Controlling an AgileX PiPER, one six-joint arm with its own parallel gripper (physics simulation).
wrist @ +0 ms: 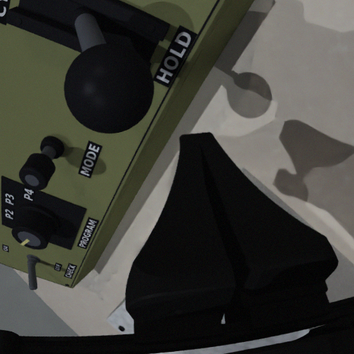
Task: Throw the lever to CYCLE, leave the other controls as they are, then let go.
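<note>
The lever's round black knob [109,89] on its grey shaft [90,30] stands over a slot in the olive green panel [30,107], at the top left of the wrist view. The knob is near the HOLD label [174,56]. Part of another label shows at the top left corner, cut off by the view. My gripper [195,150] is shut, its fingertips together with nothing between them. In the view it is below and to the right of the knob, beyond the panel's edge and apart from the lever.
Left of the gripper on the panel are the black MODE control [38,170], the PROGRAM knob [32,232] with its yellow mark, and the small CHECK toggle [32,272]. A light metal piece with a hole [118,320] shows partly behind the gripper. Shadows fall on the pale surface at right.
</note>
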